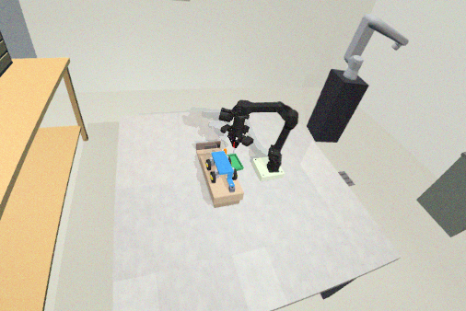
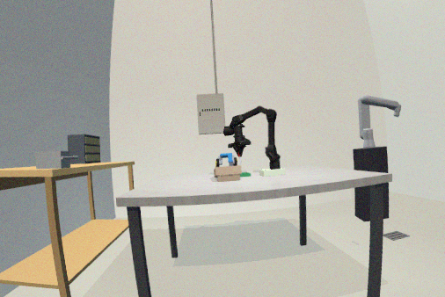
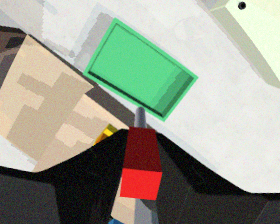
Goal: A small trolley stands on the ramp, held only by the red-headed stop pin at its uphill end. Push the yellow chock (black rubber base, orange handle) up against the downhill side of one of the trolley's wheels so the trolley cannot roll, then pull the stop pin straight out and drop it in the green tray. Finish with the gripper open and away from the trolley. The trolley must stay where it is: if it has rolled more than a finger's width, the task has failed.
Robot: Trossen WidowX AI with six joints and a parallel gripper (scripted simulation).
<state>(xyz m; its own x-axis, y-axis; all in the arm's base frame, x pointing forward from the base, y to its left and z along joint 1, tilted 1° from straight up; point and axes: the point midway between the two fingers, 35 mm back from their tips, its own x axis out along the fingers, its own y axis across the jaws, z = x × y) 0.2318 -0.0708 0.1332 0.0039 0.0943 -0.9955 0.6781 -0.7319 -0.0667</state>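
Now: gripper tip 140 mm above the green tray and 20 mm past it. Round my gripper tip: blue trolley (130 mm to the left, 80 mm ahead, 20 mm below); then yellow chock (50 mm below, 50 mm ahead, 30 mm to the left); then red-headed stop pin (right at my gripper tip).
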